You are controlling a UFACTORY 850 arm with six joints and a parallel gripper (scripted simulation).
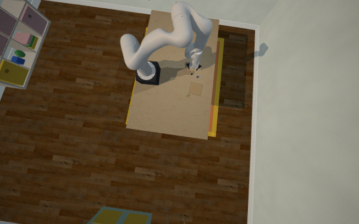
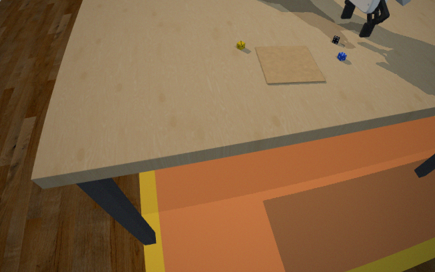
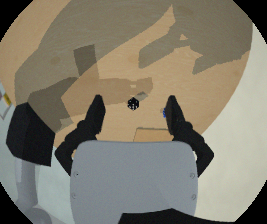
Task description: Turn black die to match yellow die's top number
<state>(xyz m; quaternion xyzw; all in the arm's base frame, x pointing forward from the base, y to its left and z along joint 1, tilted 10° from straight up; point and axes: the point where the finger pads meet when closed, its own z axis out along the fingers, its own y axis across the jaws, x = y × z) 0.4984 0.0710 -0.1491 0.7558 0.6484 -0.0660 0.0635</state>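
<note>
Now: the black die 10 mm behind my hand, 40 mm to the right of it and 50 mm below it. The rest, counted from my hand: tan mat (30 mm ahead, 220 mm to the right, 60 mm below); blue die (60 mm ahead, 80 mm to the right, 50 mm below); yellow die (60 mm behind, 310 mm to the right, 50 mm below).
</note>
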